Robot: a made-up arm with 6 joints. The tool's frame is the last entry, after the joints. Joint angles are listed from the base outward.
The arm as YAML. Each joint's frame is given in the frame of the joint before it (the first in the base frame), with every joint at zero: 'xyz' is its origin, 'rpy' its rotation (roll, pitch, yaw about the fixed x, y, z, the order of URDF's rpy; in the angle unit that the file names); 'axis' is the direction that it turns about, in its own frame. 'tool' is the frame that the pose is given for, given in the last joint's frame.
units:
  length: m
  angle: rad
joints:
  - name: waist
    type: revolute
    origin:
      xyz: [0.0, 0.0, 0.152]
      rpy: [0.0, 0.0, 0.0]
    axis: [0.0, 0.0, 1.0]
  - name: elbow
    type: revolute
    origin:
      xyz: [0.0, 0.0, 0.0]
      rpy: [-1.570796, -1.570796, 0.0]
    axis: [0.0, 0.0, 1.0]
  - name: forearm
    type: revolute
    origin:
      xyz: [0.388, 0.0, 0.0]
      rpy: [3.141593, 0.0, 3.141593]
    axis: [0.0, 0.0, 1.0]
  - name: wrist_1
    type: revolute
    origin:
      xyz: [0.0, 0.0, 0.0]
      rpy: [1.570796, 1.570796, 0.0]
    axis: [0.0, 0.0, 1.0]
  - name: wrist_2
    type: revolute
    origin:
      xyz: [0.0, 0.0, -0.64]
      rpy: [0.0, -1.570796, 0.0]
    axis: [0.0, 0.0, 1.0]
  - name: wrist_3
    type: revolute
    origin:
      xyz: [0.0, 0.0, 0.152]
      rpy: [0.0, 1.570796, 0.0]
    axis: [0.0, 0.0, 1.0]
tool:
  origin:
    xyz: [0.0, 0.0, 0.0]
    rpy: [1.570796, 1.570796, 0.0]
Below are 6 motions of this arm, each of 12 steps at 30 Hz.
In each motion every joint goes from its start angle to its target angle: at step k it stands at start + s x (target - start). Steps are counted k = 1, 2, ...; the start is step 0. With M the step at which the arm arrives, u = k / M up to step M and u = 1 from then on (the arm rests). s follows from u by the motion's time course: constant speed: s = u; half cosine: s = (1 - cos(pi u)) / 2; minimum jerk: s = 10 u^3 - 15 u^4 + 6 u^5.
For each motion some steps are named. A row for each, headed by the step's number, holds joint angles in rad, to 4 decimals.
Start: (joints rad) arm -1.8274 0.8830 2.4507 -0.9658 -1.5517 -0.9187
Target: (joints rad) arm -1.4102 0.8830 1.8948 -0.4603 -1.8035 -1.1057
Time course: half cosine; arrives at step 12
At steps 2, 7, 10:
2: -1.7995 0.8830 2.4135 -0.9319 -1.5686 -0.9312
7: -1.5648 0.8830 2.1008 -0.6476 -1.7102 -1.0364
10: -1.4381 0.8830 1.9320 -0.4942 -1.7866 -1.0932

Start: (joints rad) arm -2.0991 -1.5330 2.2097 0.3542 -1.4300 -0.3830
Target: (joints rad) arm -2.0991 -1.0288 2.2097 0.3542 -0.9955 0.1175
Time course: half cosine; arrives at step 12
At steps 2, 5, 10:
2: -2.0991 -1.4992 2.2097 0.3542 -1.4009 -0.3495
5: -2.0991 -1.3461 2.2097 0.3542 -1.2690 -0.1975
10: -2.0991 -1.0626 2.2097 0.3542 -1.0246 0.0840

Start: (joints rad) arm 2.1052 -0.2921 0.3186 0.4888 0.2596 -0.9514
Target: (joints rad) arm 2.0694 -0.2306 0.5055 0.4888 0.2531 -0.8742
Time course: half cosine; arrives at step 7
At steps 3, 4, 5, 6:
3: 2.0913 -0.2682 0.3913 0.4888 0.2571 -0.9214
4: 2.0833 -0.2545 0.4328 0.4888 0.2556 -0.9042
5: 2.0761 -0.2422 0.4703 0.4888 0.2543 -0.8887
6: 2.0712 -0.2336 0.4962 0.4888 0.2534 -0.8780

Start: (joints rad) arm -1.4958 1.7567 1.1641 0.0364 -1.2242 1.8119
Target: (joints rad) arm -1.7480 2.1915 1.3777 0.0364 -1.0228 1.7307
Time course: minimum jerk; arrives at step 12
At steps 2, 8, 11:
2: -1.5048 1.7721 1.1717 0.0364 -1.2171 1.8090
8: -1.6951 2.1002 1.3329 0.0364 -1.0651 1.7477
11: -1.7467 2.1893 1.3766 0.0364 -1.0238 1.7311

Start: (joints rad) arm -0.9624 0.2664 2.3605 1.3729 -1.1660 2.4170
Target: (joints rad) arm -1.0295 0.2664 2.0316 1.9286 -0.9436 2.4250
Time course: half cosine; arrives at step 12
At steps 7, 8, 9, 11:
7: -1.0046 0.2664 2.1535 1.7227 -1.0260 2.4220
8: -1.0127 0.2664 2.1138 1.7897 -0.9992 2.4230
9: -1.0197 0.2664 2.0798 1.8472 -0.9762 2.4238
11: -1.0284 0.2664 2.0372 1.9191 -0.9474 2.4249

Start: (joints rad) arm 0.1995 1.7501 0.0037 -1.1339 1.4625 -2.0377
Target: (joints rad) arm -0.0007 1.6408 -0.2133 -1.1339 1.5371 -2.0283
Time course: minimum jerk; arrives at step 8
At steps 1, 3, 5, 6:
1: 0.1963 1.7483 0.0002 -1.1339 1.4637 -2.0375
3: 0.1444 1.7200 -0.0560 -1.1339 1.4830 -2.0351
5: 0.0544 1.6709 -0.1536 -1.1339 1.5166 -2.0309
6: 0.0200 1.6521 -0.1908 -1.1339 1.5294 -2.0293

